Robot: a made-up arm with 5 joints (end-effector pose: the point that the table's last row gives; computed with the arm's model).
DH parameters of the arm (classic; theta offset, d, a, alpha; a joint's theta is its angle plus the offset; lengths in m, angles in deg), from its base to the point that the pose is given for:
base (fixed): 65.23 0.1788 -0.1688 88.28
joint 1: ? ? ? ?
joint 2: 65.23 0.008 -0.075 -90
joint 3: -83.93 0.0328 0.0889 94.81
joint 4: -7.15 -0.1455 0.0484 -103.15
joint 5: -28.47 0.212 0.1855 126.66
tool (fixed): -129.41 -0.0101 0 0
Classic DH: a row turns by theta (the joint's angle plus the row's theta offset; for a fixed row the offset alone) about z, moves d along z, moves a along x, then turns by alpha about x.
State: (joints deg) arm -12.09 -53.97 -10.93 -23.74 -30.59
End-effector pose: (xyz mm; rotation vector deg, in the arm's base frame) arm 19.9 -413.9 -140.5 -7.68 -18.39 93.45
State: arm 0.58 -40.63 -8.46 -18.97 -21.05
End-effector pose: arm 43.4 -347.8 -184.3 -11.22 -40.83 72.66
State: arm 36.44 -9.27 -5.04 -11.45 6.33
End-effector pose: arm 145.6 -133.4 -211.4 -6.67 -77.05 6.26
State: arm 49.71 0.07 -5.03 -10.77 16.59
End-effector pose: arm 185.7 -56.5 -182.6 -1.02 -80.95 -18.36
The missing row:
joint 1: 0 0.0387 -0.0226 91.72
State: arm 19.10 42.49 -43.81 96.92 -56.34
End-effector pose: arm -104.8 -320.9 245.7 -52.71 85.31 67.69
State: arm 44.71 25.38 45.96 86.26 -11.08
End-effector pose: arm -262.2 -386.6 47.3 -95.30 1.00 -21.79
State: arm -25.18 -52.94 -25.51 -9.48 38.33
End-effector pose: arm 29.7 -451.7 -186.2 -24.58 -55.70 65.87
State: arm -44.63 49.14 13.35 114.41 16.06
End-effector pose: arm -106.6 -127.2 482.4 141.32 -71.63 -50.89
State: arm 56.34 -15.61 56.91 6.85 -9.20
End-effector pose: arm 285.5 -294.3 65.1 -20.38 -111.67 -40.20
